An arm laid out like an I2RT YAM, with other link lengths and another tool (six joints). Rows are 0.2 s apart.
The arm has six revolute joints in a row. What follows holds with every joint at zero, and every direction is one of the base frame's. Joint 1 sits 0.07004 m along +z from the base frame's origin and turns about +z. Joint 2 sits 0.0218 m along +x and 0.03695 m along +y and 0.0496 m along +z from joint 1 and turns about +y. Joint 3 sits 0.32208 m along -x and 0.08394 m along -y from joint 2 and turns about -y. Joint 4 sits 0.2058 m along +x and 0.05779 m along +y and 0.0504 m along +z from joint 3 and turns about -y. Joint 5 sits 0.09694 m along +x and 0.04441 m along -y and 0.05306 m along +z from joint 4 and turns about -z. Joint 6 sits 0.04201 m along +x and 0.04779 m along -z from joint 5 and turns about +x. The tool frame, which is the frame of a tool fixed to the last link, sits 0.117 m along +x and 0.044 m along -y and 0.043 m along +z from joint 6; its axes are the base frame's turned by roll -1.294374, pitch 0.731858 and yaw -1.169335 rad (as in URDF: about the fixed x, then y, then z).
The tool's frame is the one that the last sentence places.
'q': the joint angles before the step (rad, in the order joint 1, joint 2, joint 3, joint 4, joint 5, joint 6). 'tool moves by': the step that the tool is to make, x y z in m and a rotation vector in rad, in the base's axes. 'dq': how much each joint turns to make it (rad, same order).
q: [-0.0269 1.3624 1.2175 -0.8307 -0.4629 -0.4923]
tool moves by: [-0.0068 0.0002 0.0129 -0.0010 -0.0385 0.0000]
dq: [0.0001 -0.0390 0.0001 -0.0005 0.0000 0.0001]
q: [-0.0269 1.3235 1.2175 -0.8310 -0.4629 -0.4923]
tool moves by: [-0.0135 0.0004 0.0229 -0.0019 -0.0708 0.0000]
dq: [0.0002 -0.0708 0.0002 -0.0002 0.0001 0.0002]
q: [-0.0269 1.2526 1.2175 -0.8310 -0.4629 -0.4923]
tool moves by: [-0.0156 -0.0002 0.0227 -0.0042 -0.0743 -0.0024]
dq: [-0.0007 -0.0739 -0.0002 0.0006 0.0028 -0.0002]
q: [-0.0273 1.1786 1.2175 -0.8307 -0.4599 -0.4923]
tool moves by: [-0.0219 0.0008 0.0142 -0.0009 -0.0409 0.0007]
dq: [0.0006 -0.0755 0.0002 -0.0347 -0.0002 0.0001]
